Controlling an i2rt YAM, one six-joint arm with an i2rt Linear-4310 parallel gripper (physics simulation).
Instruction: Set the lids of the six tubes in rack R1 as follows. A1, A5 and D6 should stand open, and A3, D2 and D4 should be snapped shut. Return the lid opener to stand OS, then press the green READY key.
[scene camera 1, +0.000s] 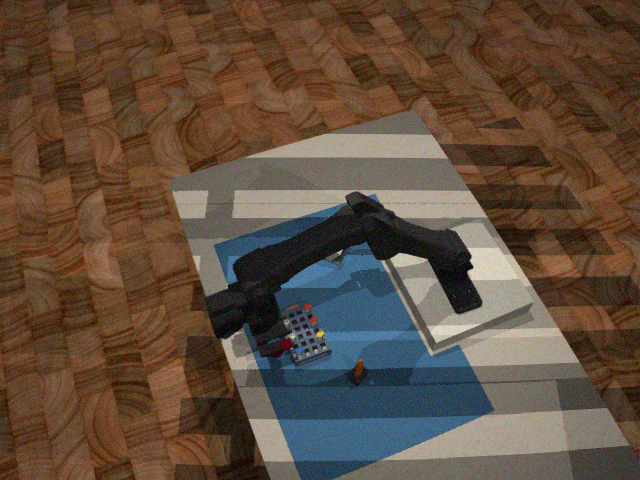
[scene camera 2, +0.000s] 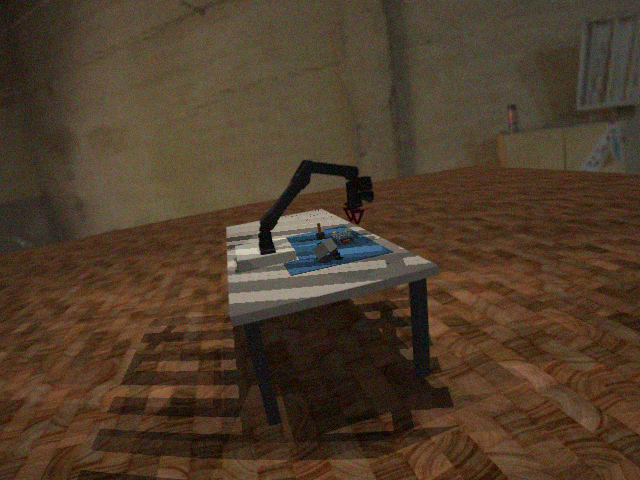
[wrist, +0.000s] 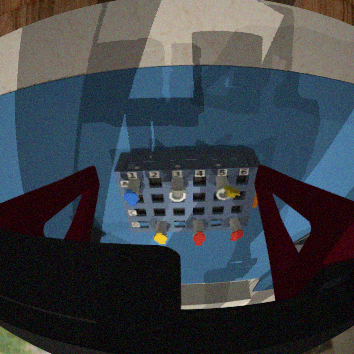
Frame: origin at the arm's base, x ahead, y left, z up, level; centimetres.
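Seen in the pictures: gripper, fingertip midpoint: (scene camera 1: 270, 336) (scene camera 2: 354, 222) (wrist: 176, 174); arm's base at its link origin: (scene camera 1: 451, 276) (scene camera 2: 266, 247).
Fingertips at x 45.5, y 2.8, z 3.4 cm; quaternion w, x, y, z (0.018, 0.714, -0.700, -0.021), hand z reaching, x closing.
Observation:
Offsets run from my fingertips to a thing's top centre. "pt": to the spot under its first point. Level surfaces: height alone.
Rack R1 @[dx -7.4, dy -1.6, dz -1.7 cm] (scene camera 1: 308, 338) (wrist: 189, 203) stands on the blue mat. In the wrist view, A1 has a blue lid @[dx -5.1, dy +3.7, dz -3.1 cm] (wrist: 131, 197) over its tube. A3 shows a pale ring @[dx -3.7, dy -0.1, dz -1.8 cm] (wrist: 177, 196); its lid state is unclear. A5 shows a pale rim with its yellow lid @[pt dx -3.1, dy -4.1, dz -1.9 cm] (wrist: 232, 191) out to the side. D2's yellow lid @[dx -10.7, dy +1.5, dz -3.1 cm] (wrist: 160, 238), D4's red lid @[dx -10.5, dy -2.4, dz -2.9 cm] (wrist: 199, 238) and D6's red lid @[dx -10.3, dy -6.2, dz -3.1 cm] (wrist: 236, 234) look seated, though closure is unclear. The orange lid opener @[dx -16.0, dy +12.2, dz +0.5 cm] (scene camera 1: 359, 367) (scene camera 2: 318, 227) stands upright in its dark stand (scene camera 1: 356, 377). My gripper (scene camera 1: 279, 348) (scene camera 2: 354, 221) (wrist: 176, 174) is open and empty, above the rack.
A grey box @[dx -21.3, dy -22.3, dz +0.4 cm] (scene camera 1: 336, 257) (scene camera 2: 325, 249) stands on the blue mat @[dz -8.0 cm] (scene camera 1: 361, 320), partly behind the arm in scene camera 1; its green key does not show. A small orange piece @[pt dx -7.3, dy -8.2, dz -5.6 cm] (scene camera 1: 292, 307) (wrist: 255, 200) is at the rack's end. The arm stands on a pale slab (scene camera 1: 496, 294).

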